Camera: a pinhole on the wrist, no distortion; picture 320 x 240 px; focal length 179.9 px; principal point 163.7 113.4 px. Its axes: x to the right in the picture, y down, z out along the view. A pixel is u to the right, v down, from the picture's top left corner.
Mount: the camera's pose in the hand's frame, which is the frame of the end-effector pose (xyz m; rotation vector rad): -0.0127 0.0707 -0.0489 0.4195 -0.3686 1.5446
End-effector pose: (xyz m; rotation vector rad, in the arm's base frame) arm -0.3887 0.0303 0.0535 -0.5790 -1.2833 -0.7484
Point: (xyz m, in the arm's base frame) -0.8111 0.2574 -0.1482
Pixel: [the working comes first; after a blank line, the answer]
In the camera's frame: -0.0090 0.2875 0.5030

160 216
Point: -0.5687 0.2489 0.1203
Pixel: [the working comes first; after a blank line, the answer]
In the camera's frame: 0.1041 -0.0100 0.3309

220 108
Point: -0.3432 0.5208 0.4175
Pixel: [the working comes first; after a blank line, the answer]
In the camera's frame: 0.4728 -0.2824 0.2763

outside the picture
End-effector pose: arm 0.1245 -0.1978 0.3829 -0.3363 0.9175 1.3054
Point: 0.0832 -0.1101 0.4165
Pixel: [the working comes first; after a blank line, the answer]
In the camera's frame: 0.0552 -0.0446 0.1009

262 34
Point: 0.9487 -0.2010 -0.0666
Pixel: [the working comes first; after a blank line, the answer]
In the camera's frame: -0.7946 -0.3100 0.5459

outside the picture
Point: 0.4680 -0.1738 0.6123
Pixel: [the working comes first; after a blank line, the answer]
In the camera's frame: -0.1153 0.1604 0.4464

117 178
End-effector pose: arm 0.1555 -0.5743 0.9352 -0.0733 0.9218 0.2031
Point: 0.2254 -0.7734 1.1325
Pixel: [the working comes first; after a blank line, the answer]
In the camera's frame: -0.1481 0.1422 0.2969

74 200
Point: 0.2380 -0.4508 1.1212
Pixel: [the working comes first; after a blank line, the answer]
In the camera's frame: 0.1507 0.0758 0.1935

304 184
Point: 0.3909 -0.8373 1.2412
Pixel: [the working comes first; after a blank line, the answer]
In the camera's frame: -0.1411 0.1479 0.5048

113 166
